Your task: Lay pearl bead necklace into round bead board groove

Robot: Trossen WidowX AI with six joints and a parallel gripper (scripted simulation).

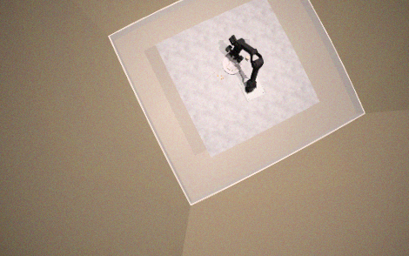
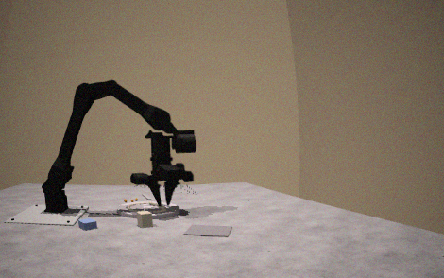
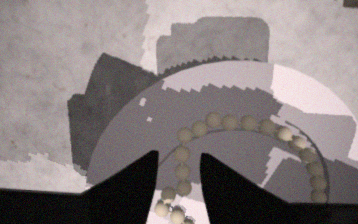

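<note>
My gripper tip is now 5 cm past the round bead board, 2 cm to the right of it and 1 cm above it. The rest, counted from my gripper tip: flat grey plate (10 cm ahead, 20 cm to the right, 2 cm below); then cream cube (5 cm behind, 14 cm to the right, 1 cm below); then blue block (20 cm behind, 18 cm to the right, 1 cm below).
</note>
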